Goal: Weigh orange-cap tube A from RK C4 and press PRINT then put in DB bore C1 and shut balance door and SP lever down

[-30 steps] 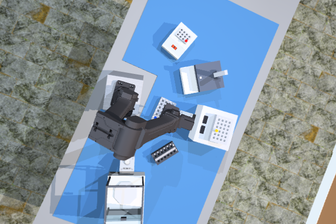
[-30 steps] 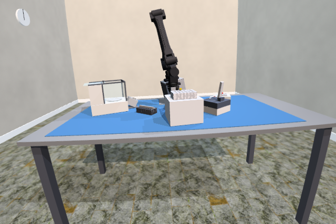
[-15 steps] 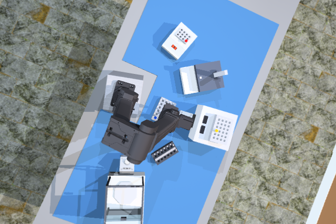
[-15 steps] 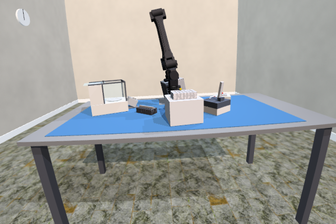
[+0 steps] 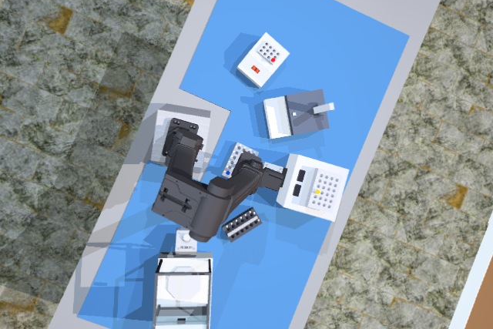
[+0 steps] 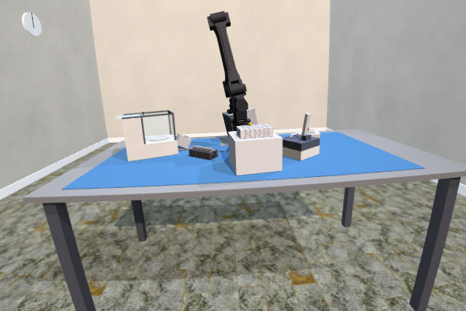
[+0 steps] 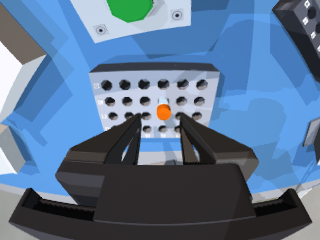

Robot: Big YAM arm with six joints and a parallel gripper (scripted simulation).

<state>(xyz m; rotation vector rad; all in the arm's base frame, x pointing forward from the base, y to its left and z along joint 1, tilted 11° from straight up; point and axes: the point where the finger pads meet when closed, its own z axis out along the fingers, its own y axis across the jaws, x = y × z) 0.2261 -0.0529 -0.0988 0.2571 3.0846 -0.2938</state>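
My gripper is now 1 cm past the tube rack RK, 1 cm to the right of it and 5 cm above it. Round my hand: white key (12 cm behind, 28 cm to the right); black magnet block (6 cm ahead, 20 cm to the right, 5 cm below); SP lever (19 cm ahead, 26 cm to the left, 7 cm above).
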